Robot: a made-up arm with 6 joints.
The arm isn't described. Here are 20 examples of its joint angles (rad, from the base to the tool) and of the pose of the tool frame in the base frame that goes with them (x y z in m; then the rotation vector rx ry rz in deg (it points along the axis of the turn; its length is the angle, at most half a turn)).
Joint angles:
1: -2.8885 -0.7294 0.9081 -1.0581 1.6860 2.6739
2: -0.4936 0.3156 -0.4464 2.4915 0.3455 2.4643
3: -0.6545 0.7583 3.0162 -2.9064 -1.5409 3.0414
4: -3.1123 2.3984 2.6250 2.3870 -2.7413 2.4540
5: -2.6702 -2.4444 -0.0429 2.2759 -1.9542 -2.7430
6: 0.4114 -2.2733 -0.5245 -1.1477 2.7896 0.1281
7: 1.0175 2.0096 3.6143 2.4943 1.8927 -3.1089
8: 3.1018 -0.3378 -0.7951 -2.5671 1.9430 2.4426
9: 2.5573 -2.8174 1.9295 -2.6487 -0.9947 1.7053
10: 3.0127 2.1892 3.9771 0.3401 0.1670 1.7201
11: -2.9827 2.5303 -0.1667 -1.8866 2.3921 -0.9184
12: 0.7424 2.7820 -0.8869 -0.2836 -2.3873 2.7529
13: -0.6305 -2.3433 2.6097 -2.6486 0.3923 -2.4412
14: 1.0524 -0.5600 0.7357 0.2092 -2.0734 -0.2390
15: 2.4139 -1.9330 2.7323 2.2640 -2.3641 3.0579
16: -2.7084 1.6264 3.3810 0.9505 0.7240 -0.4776
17: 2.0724 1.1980 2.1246 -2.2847 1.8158 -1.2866
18: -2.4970 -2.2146 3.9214 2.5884 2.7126 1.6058
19: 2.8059 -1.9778 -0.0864 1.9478 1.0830 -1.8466
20: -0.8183 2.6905 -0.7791 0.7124 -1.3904 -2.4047
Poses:
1: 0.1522 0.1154 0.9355 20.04 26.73 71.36
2: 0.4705 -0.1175 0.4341 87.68 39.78 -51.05
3: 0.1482 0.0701 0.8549 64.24 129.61 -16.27
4: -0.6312 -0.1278 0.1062 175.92 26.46 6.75
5: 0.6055 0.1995 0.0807 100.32 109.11 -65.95
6: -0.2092 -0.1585 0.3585 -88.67 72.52 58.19
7: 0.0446 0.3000 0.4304 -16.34 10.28 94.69
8: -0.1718 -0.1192 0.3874 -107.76 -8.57 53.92
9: 0.0874 -0.2162 -0.5532 -27.45 101.24 114.78
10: -0.1928 0.1676 0.3486 51.70 -66.11 28.62
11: 0.1693 -0.0201 -0.1502 21.73 -48.57 124.27
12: -0.0209 -0.2146 0.0645 -148.71 -76.81 -9.90
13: -0.1484 0.2719 -0.4514 -26.25 99.69 23.56
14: 0.0529 -0.2033 0.9646 -9.22 44.93 39.67
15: 0.1583 -0.2694 -0.3055 35.67 -32.78 85.97
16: -0.2467 -0.0181 0.5608 -159.18 21.48 -64.30
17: -0.4290 0.5780 0.6221 -138.00 -52.81 65.90
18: 0.0352 -0.1332 -0.0004 -124.05 -18.92 27.24
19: 0.5863 -0.2631 0.3825 -85.79 85.22 -110.48
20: -0.2259 0.0752 -0.1185 72.14 -115.70 60.04
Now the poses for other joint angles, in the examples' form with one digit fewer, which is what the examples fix.
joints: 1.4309 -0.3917 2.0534 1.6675 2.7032 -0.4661
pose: -0.091 -0.543 0.752 61.1 116.2 17.0
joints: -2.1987 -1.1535 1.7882 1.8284 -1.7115 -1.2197
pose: 0.494 0.616 0.336 35.2 149.6 33.7
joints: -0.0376 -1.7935 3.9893 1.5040 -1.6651 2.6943
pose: -0.005 -0.010 0.086 63.3 -72.7 -77.9
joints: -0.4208 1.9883 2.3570 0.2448 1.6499 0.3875
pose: 0.606 -0.431 0.231 -51.8 -109.3 -27.0
